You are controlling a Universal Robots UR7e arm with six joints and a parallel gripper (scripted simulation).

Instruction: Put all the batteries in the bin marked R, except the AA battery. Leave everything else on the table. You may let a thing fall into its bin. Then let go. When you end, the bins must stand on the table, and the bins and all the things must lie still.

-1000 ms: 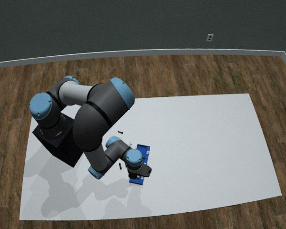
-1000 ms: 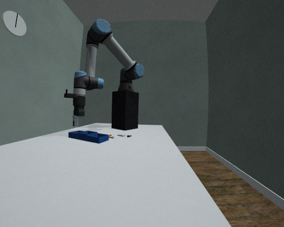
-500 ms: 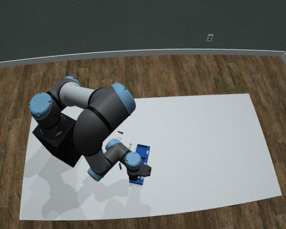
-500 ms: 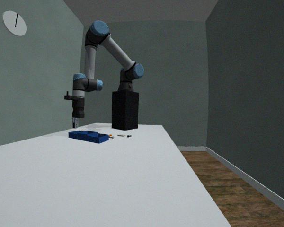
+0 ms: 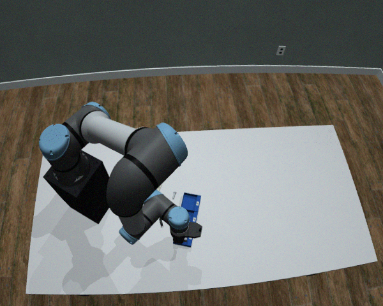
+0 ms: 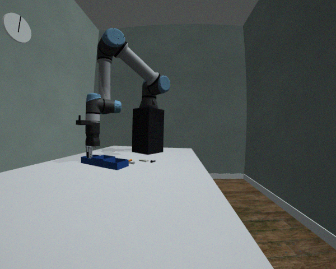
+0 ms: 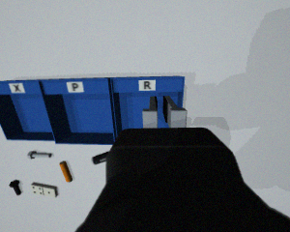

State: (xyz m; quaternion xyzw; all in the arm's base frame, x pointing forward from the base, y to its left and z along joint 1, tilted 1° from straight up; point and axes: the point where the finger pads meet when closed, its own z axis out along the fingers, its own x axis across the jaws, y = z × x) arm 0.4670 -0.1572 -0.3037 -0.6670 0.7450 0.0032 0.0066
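The blue three-compartment bin tray lies 10 cm to the left of my hand, 2 cm below it and 1 cm ahead of it. Also, from my hand: silver bolt: 23 cm to the left, 7 cm behind, 3 cm below; dotted piece: 26 cm to the left, 15 cm behind, 3 cm below; orange battery: 19 cm to the left, 11 cm behind, 3 cm below.
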